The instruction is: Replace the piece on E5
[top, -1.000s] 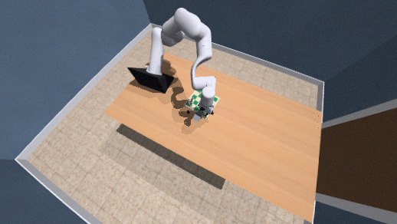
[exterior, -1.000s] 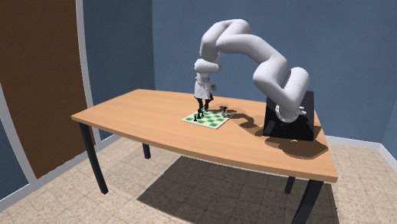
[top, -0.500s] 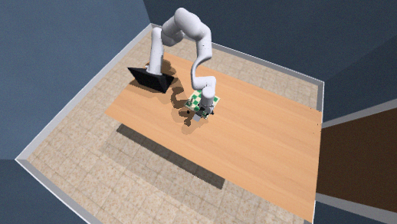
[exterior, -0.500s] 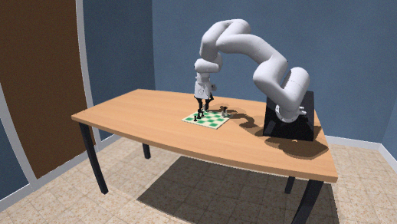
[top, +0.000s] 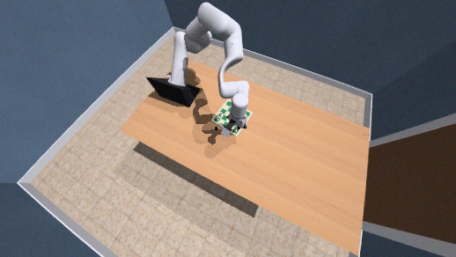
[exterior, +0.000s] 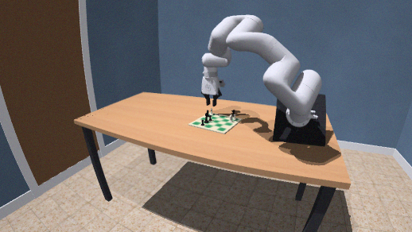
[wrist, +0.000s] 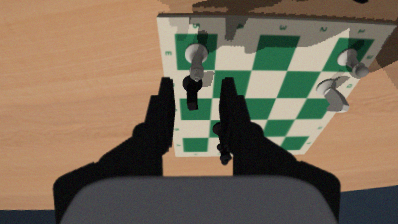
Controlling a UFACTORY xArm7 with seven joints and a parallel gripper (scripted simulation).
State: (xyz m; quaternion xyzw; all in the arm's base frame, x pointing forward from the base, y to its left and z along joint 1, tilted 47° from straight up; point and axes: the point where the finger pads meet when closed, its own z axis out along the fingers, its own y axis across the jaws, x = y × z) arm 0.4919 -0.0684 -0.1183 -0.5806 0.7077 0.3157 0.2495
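Now: hand 60 mm above the white chess piece. The rest, counted from my hand: chessboard (90 mm to the left, 80 mm below, 60 mm behind); then black chess piece (60 mm below, 40 mm to the left, 10 mm ahead); then white piece (140 mm behind, 70 mm to the left, 60 mm below).
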